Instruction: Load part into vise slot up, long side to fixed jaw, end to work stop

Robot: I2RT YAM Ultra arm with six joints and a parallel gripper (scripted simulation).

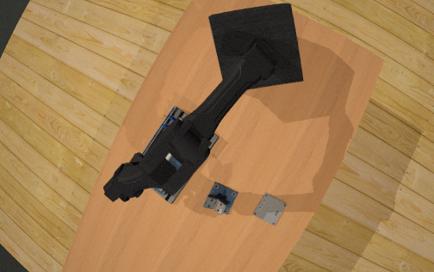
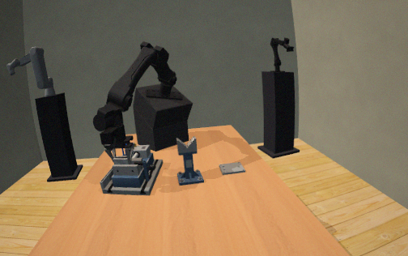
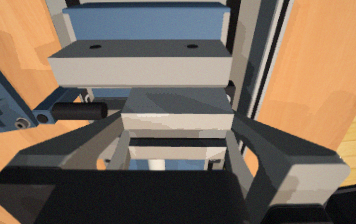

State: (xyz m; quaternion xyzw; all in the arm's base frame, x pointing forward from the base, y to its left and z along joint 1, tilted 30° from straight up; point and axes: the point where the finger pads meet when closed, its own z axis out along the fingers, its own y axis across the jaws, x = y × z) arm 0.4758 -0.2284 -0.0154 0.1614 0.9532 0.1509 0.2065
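The part lies 1 cm above my hand. The rest, counted from my hand: black rod: 2 cm ahead, 6 cm to the left; then moving jaw: 2 cm behind, 3 cm to the left, 2 cm below; then fixed jaw: 4 cm ahead, 1 cm to the left, 2 cm below.
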